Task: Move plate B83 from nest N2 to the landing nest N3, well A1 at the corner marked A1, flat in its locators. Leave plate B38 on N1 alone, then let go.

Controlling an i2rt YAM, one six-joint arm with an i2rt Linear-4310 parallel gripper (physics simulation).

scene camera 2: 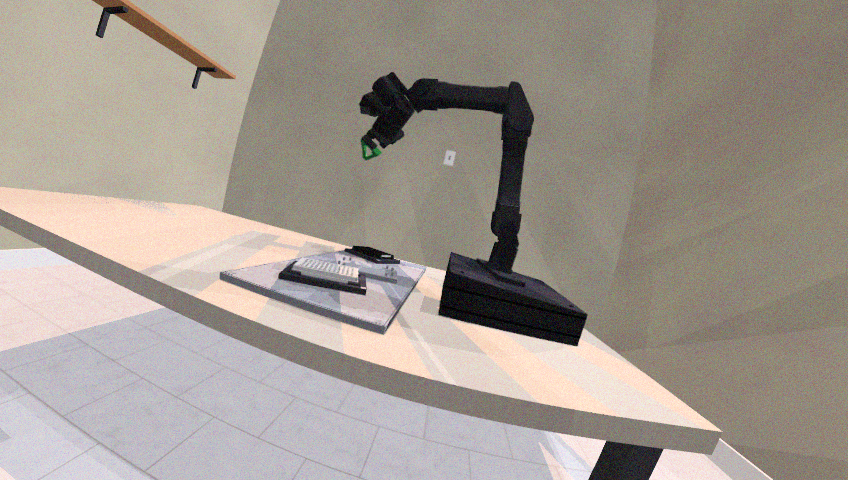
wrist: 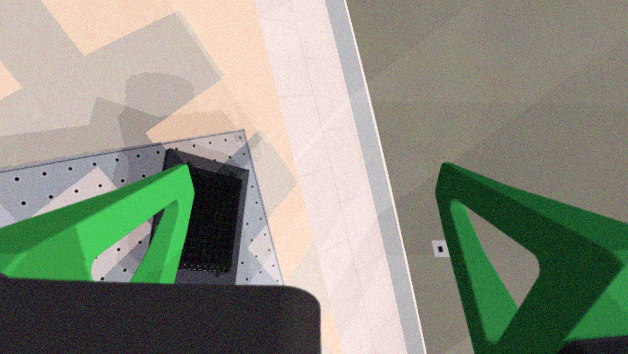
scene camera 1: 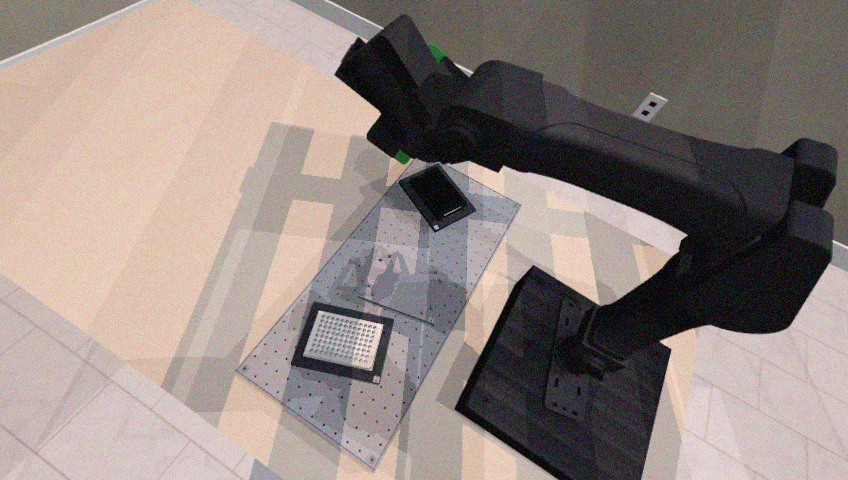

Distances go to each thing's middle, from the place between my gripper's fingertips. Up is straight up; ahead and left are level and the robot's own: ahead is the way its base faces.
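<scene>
Black well plate [scene camera 1: 437, 193]: my hand is 6 cm past it, 10 cm to the left of it and 32 cm above it. The white well plate [scene camera 1: 334, 338] is a shade behind my hand, far to the left of my hand and far below my hand.
</scene>
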